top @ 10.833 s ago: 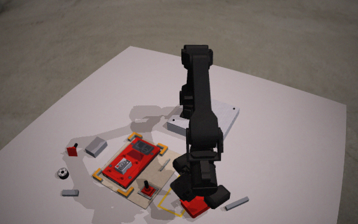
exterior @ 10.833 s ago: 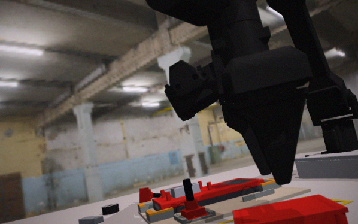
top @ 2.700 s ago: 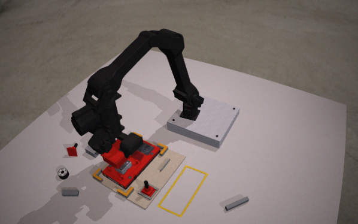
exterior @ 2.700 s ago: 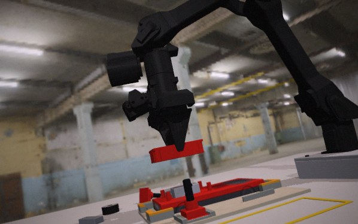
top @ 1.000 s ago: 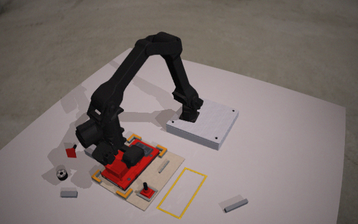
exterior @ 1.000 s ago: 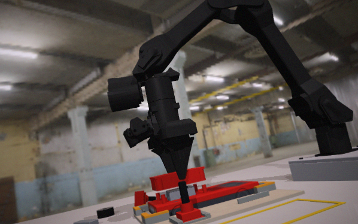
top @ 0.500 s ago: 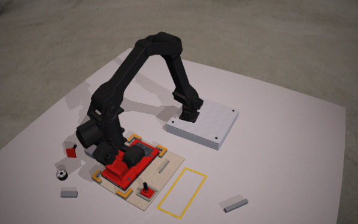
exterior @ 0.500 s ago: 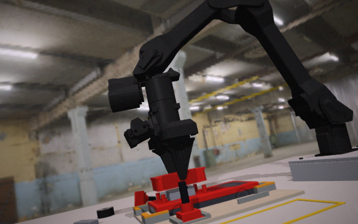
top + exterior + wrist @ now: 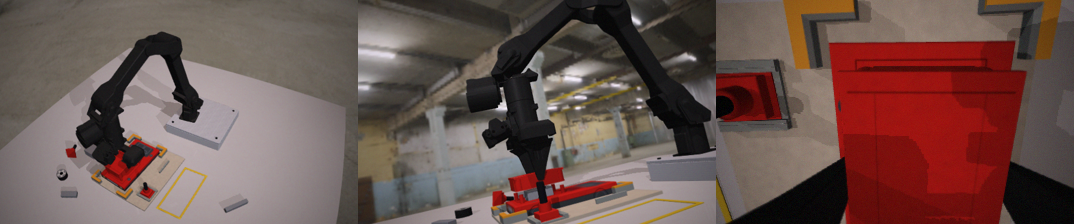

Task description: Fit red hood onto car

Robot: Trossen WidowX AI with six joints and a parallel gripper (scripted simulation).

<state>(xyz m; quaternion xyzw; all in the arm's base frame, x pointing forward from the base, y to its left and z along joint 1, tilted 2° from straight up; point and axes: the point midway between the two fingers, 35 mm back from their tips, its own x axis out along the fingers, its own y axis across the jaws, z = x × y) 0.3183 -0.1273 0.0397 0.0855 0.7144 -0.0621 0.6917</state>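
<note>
My gripper tip is 3 cm above the grey engine block. From my gripper tip the other things lie so: black wheel: 11 cm ahead, 21 cm to the right, 5 cm below; red hood: right at my gripper tip.
</note>
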